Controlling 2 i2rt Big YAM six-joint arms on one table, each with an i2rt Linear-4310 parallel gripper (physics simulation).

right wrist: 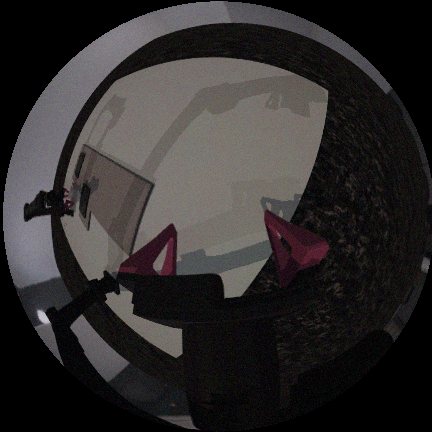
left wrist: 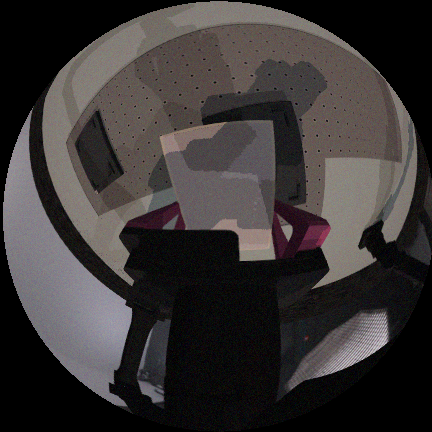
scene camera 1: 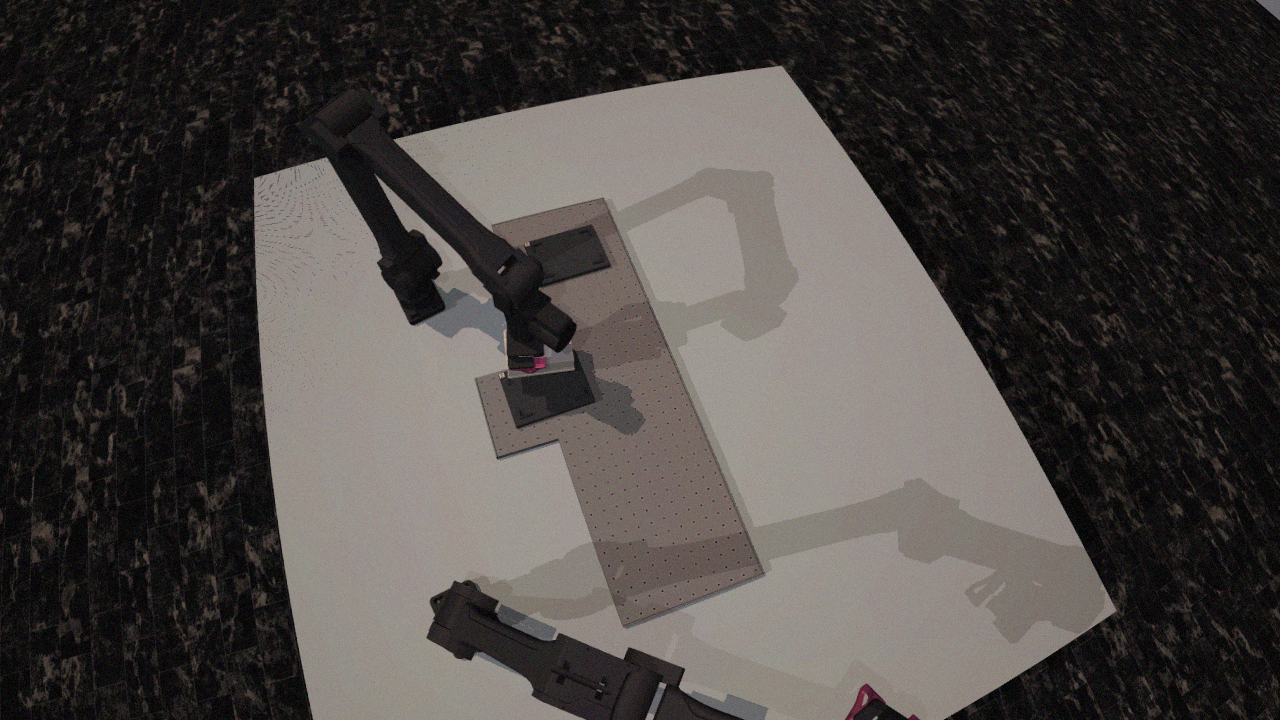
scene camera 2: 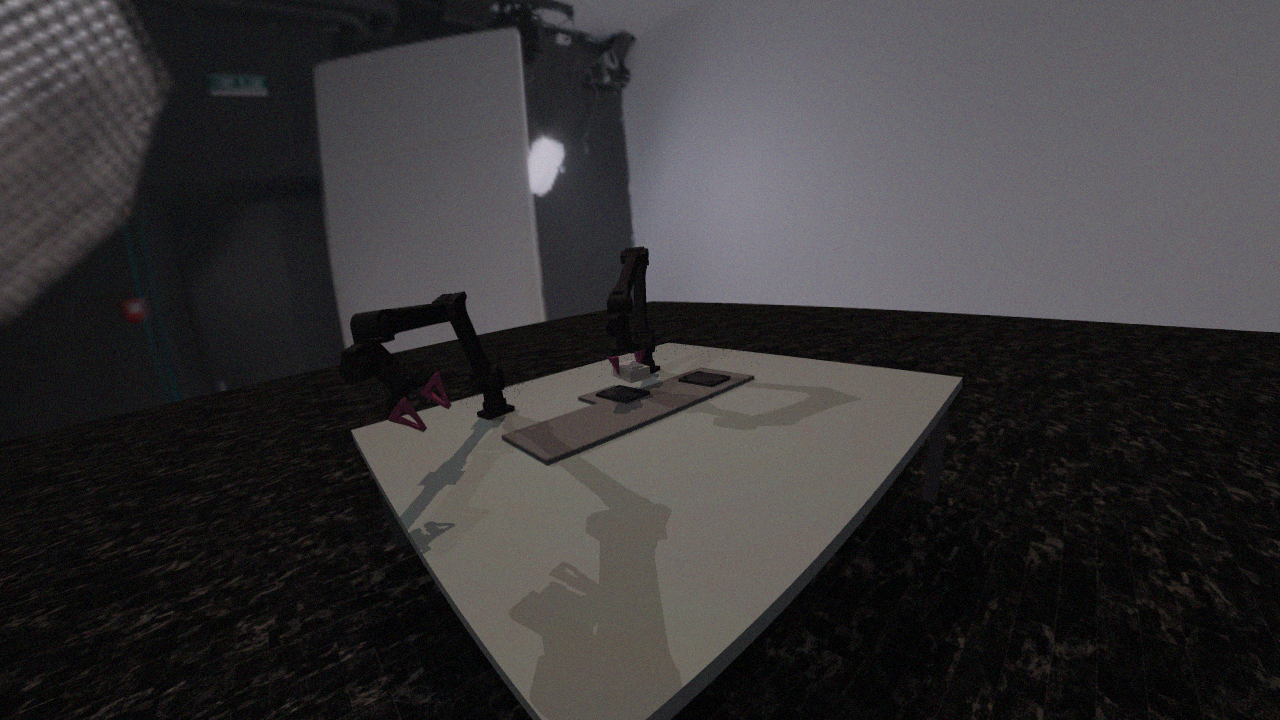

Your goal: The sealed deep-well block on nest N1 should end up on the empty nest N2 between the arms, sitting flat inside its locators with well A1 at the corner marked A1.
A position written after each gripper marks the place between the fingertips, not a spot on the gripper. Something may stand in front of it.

The left gripper (scene camera 1: pixel 530 351) holds a pale block (scene camera 1: pixel 563 361), clear of everything else. The right gripper (scene camera 2: pixel 438 418) is open and holds nothing. Also in view: a dark plate (scene camera 1: pixel 547 395).
The pale block also shows in the left wrist view (left wrist: pixel 223 174). The left gripper also shows in the left wrist view (left wrist: pixel 227 201) and in scene camera 2 (scene camera 2: pixel 629 371). The right gripper shows as well in the right wrist view (right wrist: pixel 218 221).
